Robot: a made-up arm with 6 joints.
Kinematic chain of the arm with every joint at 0, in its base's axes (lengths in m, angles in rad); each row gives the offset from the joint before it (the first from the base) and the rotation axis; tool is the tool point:
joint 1: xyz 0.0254 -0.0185 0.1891 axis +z
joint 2: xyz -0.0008 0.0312 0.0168 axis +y
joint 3: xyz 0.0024 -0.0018 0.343 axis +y
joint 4: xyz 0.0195 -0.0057 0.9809 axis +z
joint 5: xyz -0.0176 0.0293 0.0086 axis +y
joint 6: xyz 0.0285 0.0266 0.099 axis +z
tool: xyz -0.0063 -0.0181 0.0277
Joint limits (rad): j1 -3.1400..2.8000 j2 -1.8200..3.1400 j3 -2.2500..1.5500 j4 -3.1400..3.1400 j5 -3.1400..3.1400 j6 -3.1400..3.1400
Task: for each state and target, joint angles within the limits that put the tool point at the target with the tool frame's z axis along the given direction. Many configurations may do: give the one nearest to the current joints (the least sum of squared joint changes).
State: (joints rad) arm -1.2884 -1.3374 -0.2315 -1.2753 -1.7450 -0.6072
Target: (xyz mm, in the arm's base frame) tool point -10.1 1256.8 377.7 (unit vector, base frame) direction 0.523 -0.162 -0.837
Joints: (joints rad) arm -1.4359 -1.0818 -0.3991 -0.5483 -1.8808 -0.6398
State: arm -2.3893 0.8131 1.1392 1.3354 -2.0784 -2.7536
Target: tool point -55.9 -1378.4 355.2 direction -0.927 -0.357 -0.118
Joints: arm -1.5498 1.0425 0.5881 1.6749 -1.2199 -2.8516
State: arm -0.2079 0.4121 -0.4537 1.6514 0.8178 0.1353
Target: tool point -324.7 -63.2 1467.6 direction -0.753 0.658 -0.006
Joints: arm 0.4503 0.0337 -0.3373 1.9582 1.4592 0.0337
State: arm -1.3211 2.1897 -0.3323 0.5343 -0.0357 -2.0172
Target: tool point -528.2 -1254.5 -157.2 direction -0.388 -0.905 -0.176
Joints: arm -2.0365 2.3393 -0.6241 1.0685 0.0681 -1.9106
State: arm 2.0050 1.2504 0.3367 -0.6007 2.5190 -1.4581
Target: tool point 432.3 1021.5 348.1 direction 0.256 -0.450 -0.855
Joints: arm 1.1668 0.5358 1.0514 -0.4470 1.8747 -1.4664
